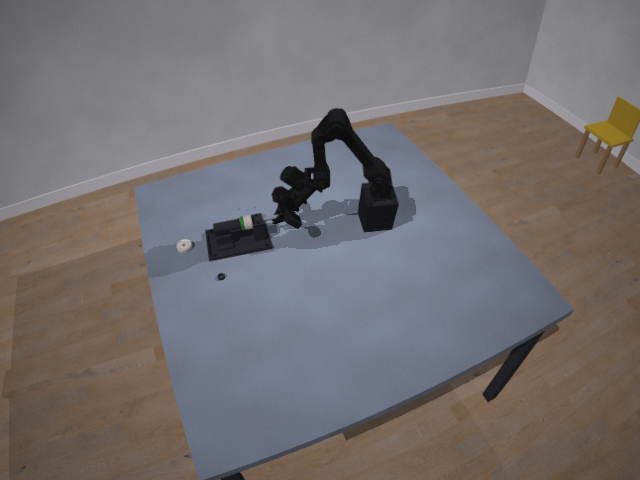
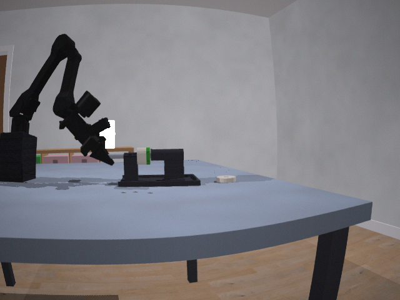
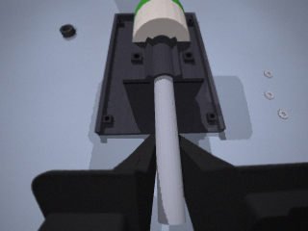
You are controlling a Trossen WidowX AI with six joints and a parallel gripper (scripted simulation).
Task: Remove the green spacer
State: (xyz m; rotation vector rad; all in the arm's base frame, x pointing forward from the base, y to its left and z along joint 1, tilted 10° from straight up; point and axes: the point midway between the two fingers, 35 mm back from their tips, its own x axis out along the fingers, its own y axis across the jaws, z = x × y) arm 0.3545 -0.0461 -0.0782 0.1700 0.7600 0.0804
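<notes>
Now: the grey shaft 7 cm ahead of my hand. Round my hand: green spacer: 13 cm ahead; white spacer: 12 cm ahead; black ring: 24 cm ahead, 16 cm to the left, 8 cm below.
</notes>
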